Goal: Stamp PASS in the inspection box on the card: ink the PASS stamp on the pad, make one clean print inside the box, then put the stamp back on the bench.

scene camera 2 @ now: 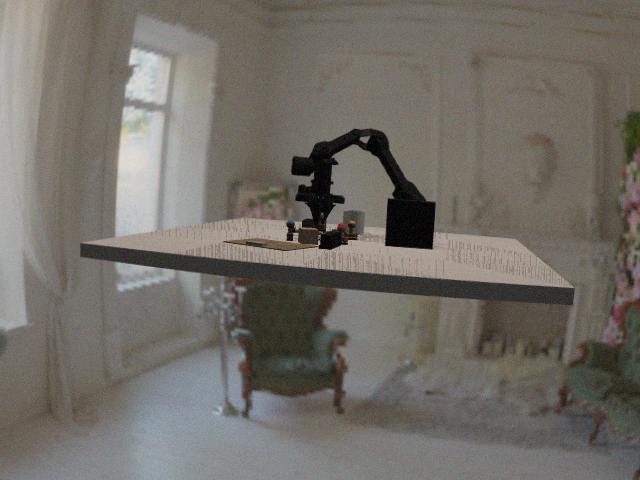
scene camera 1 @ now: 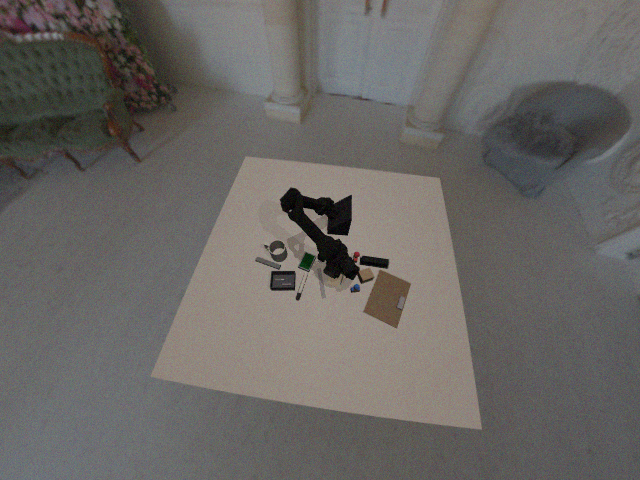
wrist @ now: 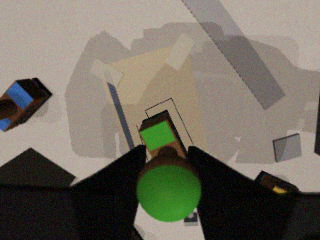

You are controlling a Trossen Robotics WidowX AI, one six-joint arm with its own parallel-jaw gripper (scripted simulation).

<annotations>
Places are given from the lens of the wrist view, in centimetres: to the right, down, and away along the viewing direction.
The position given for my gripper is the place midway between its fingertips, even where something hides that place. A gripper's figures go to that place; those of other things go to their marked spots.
my gripper [wrist: 166,152]: 0, 2, 10
cream card [wrist: 138,87]: -2, -3, 14
</annotations>
